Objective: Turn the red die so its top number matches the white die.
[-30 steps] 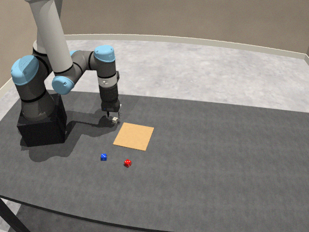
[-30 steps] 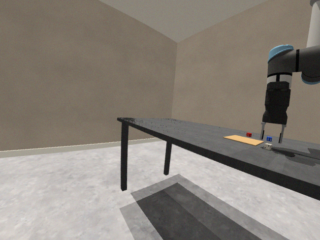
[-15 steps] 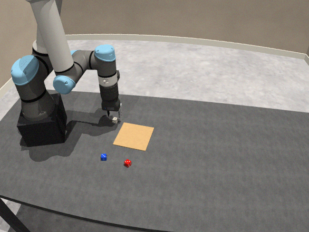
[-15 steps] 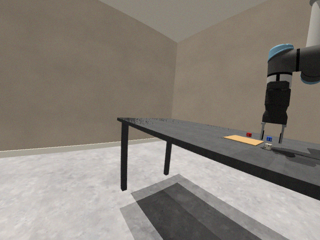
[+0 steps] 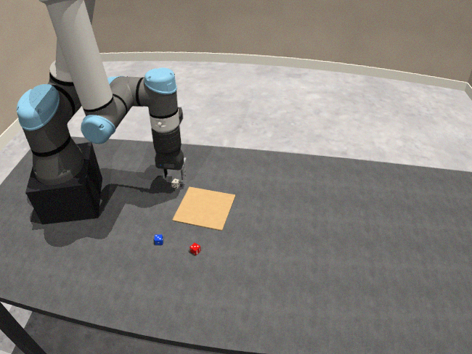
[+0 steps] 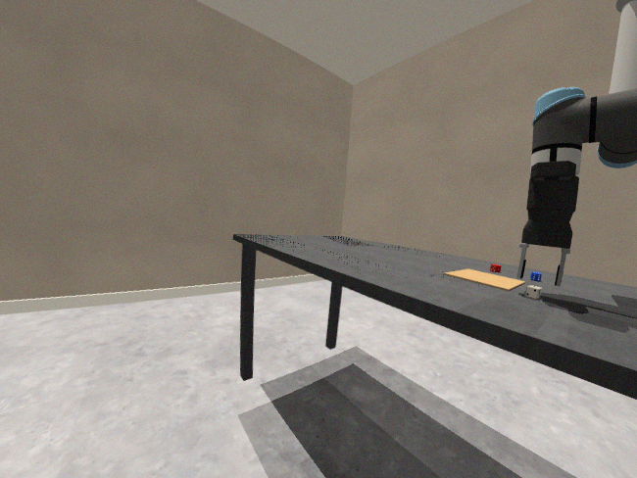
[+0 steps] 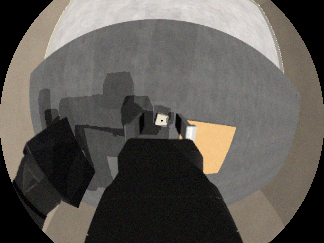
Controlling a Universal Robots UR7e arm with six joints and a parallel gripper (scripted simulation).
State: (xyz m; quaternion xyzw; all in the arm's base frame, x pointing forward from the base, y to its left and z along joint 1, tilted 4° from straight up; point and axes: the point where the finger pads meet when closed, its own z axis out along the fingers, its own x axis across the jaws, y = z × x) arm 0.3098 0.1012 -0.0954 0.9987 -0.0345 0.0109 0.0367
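The white die is 10 mm to the right of my hand and 40 mm below it. From my hand the other things lie so: blue die: 230 mm to the right, 40 mm below; tan mat: 100 mm ahead, 90 mm to the right, 50 mm below; red die: 100 mm ahead, 250 mm to the right, 40 mm below.
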